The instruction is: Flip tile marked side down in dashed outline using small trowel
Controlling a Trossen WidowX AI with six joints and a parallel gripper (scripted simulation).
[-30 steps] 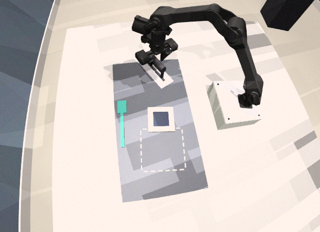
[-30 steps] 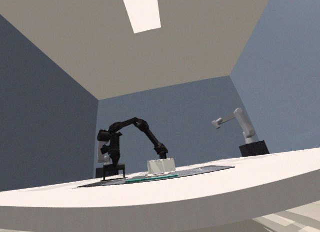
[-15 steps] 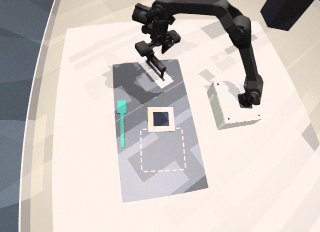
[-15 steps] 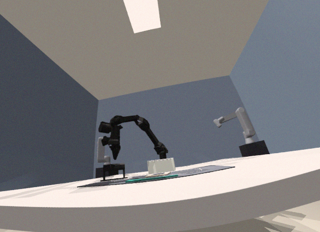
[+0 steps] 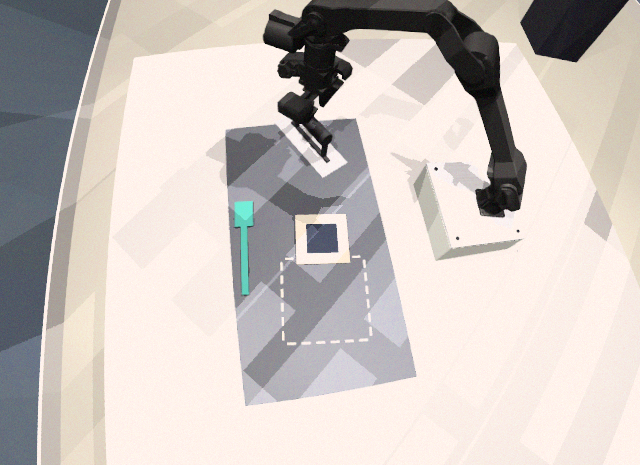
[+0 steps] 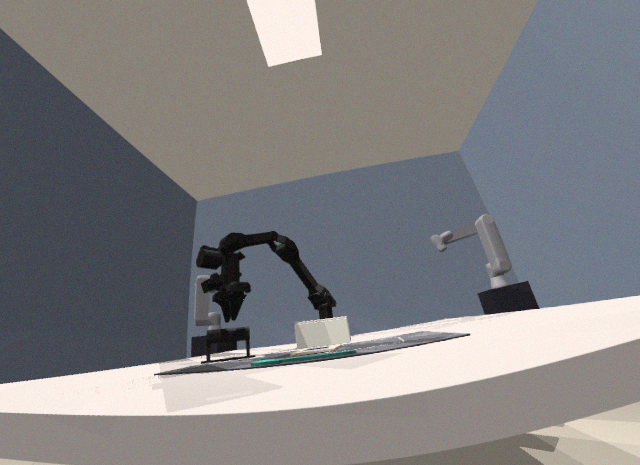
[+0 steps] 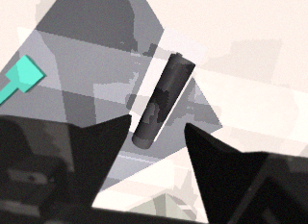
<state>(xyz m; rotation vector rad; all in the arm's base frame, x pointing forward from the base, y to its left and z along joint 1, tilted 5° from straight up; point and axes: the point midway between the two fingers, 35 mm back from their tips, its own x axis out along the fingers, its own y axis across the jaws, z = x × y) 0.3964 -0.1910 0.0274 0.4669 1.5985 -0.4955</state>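
Now: the dark-handled float 70 mm below my gripper tip, 10 mm to the left of it and 10 mm behind it. The rest, counted from my gripper tip: teal trowel 250 mm to the left, 140 mm ahead, 110 mm below; then tile 250 mm to the left, 100 mm below, 30 mm behind.
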